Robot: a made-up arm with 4 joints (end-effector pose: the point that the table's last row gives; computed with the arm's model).
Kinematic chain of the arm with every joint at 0, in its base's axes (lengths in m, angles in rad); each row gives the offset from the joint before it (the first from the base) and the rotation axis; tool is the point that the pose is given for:
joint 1: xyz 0 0 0.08 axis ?
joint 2: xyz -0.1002 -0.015 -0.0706 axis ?
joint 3: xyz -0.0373 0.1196 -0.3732 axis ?
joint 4: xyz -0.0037 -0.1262 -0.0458 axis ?
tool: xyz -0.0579 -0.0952 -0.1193
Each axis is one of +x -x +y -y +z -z.
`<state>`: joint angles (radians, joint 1 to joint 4).
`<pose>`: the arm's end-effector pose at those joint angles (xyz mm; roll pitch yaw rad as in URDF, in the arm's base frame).
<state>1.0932 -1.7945 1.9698 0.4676</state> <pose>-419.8 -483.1 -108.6 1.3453 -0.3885 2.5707</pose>
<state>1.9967 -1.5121 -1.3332 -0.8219</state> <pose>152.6 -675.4 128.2 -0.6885 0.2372 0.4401</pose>
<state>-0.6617 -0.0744 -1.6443 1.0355</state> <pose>-231.3 416.4 -364.5 -1.1097 -0.0055 -2.3058</pose>
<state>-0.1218 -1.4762 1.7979 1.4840</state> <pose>-396.7 150.9 -244.6 -0.0103 -0.2261 1.4708</pose>
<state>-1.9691 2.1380 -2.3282 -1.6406</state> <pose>12.4 -356.5 285.0 -2.3520 0.6181 -3.0699</pose>
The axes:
joint 1: +z
joint 2: -y
joint 3: +z
joint 4: -x

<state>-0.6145 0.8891 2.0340 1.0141</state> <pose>395.7 -66.7 -58.0 -1.8482 0.3543 1.2612</pose>
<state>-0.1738 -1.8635 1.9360 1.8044</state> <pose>-412.8 200.1 -86.7 0.0785 -0.3490 1.2871</pose>
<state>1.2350 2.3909 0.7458 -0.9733</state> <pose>97.5 289.2 403.6 -1.6039 -0.5248 -2.8078</pose>
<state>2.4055 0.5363 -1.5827 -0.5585</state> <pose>-139.7 -100.0 -573.2 1.0948 0.0061 0.8245</pose>
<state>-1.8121 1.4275 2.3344 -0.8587</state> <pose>11.0 -490.7 3.5 -0.5149 0.7538 -0.1054</pose>
